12 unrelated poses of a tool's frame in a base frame.
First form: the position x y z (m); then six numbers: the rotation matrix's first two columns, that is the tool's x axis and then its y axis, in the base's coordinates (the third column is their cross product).
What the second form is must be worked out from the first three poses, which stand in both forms.
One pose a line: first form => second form
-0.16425 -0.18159 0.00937 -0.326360 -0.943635 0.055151 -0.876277 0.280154 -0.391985 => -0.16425 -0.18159 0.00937 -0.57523 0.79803 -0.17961 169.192
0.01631 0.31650 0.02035 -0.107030 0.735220 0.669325 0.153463 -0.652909 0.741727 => 0.01631 0.31650 0.02035 0.64637 0.36154 0.67193 154.348
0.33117 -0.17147 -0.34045 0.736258 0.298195 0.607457 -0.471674 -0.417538 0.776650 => 0.33117 -0.17147 -0.34045 0.90266 -0.06748 0.42504 115.089
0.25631 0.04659 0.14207 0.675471 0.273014 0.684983 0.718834 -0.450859 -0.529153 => 0.25631 0.04659 0.14207 -0.89548 -0.33808 -0.28951 129.650
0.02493 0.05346 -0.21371 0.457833 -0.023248 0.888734 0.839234 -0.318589 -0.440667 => 0.02493 0.05346 -0.21371 -0.79812 -0.34227 -0.49584 119.574
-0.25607 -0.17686 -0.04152 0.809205 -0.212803 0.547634 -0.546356 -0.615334 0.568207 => -0.25607 -0.17686 -0.04152 0.94257 -0.23548 0.23689 135.248
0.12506 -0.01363 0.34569 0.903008 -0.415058 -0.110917 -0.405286 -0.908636 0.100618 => 0.12506 -0.01363 0.34569 0.97542 -0.21055 -0.06505 175.693
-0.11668 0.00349 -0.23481 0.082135 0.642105 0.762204 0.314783 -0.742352 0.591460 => -0.11668 0.00349 -0.23481 0.72945 0.33436 0.59675 164.082
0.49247 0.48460 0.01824 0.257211 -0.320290 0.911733 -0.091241 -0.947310 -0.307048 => 0.49247 0.48460 0.01824 -0.79066 0.13134 -0.59801 168.959
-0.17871 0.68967 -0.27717 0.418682 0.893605 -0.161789 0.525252 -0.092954 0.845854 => -0.17871 0.68967 -0.27717 0.79667 0.55961 0.22837 126.248
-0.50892 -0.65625 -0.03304 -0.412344 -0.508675 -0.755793 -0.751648 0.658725 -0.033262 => -0.50892 -0.65625 -0.03304 -0.41359 0.89426 0.17101 134.732
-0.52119 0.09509 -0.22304 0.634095 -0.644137 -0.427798 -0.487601 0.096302 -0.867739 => -0.52119 0.09509 -0.22304 -0.84256 0.53247 -0.08109 105.148
